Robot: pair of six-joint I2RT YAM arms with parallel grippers.
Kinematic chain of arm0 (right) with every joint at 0, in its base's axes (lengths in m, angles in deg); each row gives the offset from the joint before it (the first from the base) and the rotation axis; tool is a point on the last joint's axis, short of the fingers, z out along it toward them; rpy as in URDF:
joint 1: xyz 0 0 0.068 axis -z
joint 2: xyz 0.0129 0.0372 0.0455 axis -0.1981 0.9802 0
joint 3: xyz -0.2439 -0.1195 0.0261 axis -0.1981 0.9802 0
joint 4: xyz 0.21 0.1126 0.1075 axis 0.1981 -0.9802 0
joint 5: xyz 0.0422 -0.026 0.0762 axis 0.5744 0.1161 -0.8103
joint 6: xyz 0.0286 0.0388 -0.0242 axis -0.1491 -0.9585 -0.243
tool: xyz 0 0 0 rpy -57.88 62.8 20.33
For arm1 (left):
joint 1: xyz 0 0 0.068 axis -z
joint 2: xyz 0.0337 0.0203 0.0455 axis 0.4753 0.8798 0
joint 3: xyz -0.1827 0.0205 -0.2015 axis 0.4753 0.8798 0
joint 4: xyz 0.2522 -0.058 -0.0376 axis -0.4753 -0.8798 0
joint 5: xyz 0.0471 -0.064 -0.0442 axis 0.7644 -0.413 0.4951
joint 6: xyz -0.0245 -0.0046 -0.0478 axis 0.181 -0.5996 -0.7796
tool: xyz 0 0 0 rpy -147.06 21.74 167.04
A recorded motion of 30 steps. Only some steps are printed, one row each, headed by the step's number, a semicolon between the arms.
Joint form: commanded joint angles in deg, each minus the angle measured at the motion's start. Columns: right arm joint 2, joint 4, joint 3, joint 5, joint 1, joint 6; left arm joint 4, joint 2, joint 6, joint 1, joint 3, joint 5.
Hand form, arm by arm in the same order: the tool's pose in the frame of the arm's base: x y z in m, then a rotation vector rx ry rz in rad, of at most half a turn. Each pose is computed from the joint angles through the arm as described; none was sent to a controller.
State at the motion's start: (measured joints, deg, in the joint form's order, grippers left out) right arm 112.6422 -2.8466 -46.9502 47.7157 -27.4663 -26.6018; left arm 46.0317 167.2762 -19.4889 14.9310 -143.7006 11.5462
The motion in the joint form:
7: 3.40 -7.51 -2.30 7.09 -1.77 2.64; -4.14 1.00 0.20 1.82 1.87 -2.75
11: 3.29 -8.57 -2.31 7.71 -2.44 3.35; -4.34 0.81 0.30 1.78 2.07 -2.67
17: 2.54 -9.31 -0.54 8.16 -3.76 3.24; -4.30 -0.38 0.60 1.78 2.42 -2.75
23: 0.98 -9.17 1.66 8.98 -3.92 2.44; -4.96 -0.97 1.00 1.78 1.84 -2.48
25: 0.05 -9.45 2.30 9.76 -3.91 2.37; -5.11 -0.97 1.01 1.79 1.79 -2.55
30: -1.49 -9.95 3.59 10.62 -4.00 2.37; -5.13 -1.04 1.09 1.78 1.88 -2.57
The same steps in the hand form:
7: 0.3214 0.2848 0.0989 -0.2492 2.4267 0.8492; 0.2952 -0.3116 0.1246 0.3812 2.5290 -0.9829
11: 0.3174 0.2875 0.0982 -0.2718 2.4377 0.8285; 0.2947 -0.3106 0.1246 0.3813 2.5317 -0.9784
17: 0.3048 0.2889 0.0942 -0.2935 2.4688 0.8134; 0.2936 -0.3095 0.1314 0.3896 2.5137 -0.9866
23: 0.2980 0.2835 0.0950 -0.2720 2.4789 0.7999; 0.2945 -0.3102 0.1376 0.3960 2.5005 -0.9837
25: 0.2963 0.2811 0.0979 -0.2627 2.4758 0.7858; 0.2944 -0.3103 0.1377 0.3970 2.5025 -0.9841
30: 0.2919 0.2773 0.1016 -0.2564 2.4764 0.7678; 0.2941 -0.3100 0.1377 0.3986 2.5027 -0.9835

